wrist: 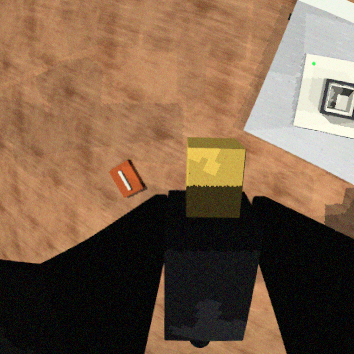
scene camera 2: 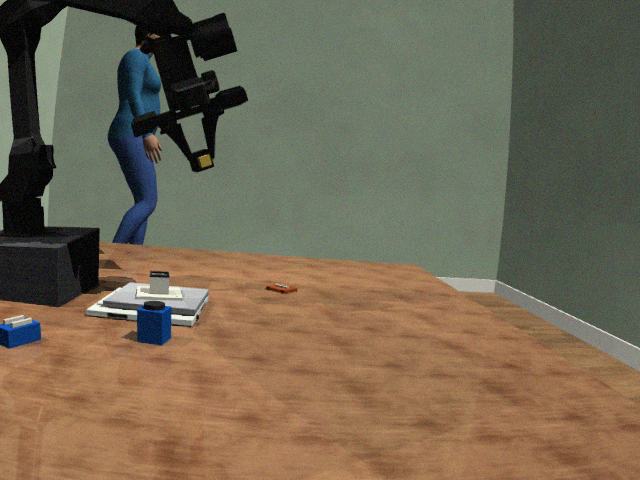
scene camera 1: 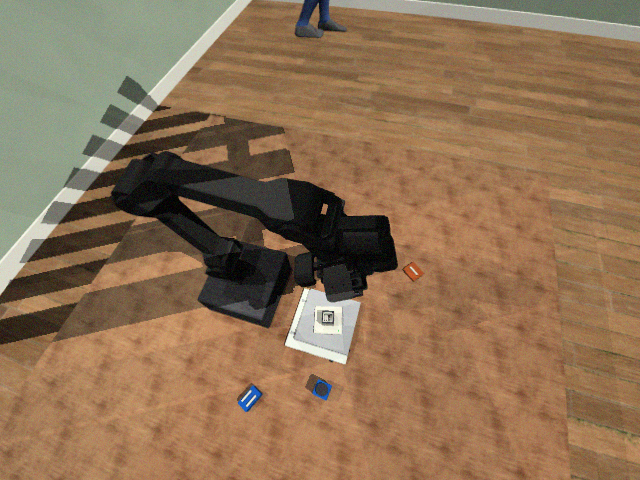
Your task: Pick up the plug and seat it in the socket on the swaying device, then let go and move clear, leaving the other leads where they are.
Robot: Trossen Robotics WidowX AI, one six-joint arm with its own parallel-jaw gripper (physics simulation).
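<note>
My gripper (scene camera 2: 202, 159) (wrist: 209, 207) is shut on the yellow plug, high above the table. The plug's yellow block (scene camera 2: 205, 160) (wrist: 216, 167) sticks out past the fingertips; in scene camera 1 the plug and fingertips are hidden by the arm. The device, a grey and white slab (scene camera 1: 340, 343) (scene camera 2: 192, 298) (wrist: 276, 82), lies on the table beside the arm's base. It bears a cream plate with a raised, dark-rimmed square socket (scene camera 1: 327, 317) (scene camera 2: 159, 283) (wrist: 325, 98), which is empty. In the wrist view the socket is at the upper right, apart from the plug.
An orange block with one white strip (scene camera 1: 413, 271) (scene camera 2: 281, 288) (wrist: 127, 178) lies beyond the device. A blue block with two strips (scene camera 1: 249, 397) (scene camera 2: 20, 333) and a blue block with a round black top (scene camera 1: 321, 389) (scene camera 2: 154, 325) stand nearer scene camera 2. A person (scene camera 2: 135, 103) is behind.
</note>
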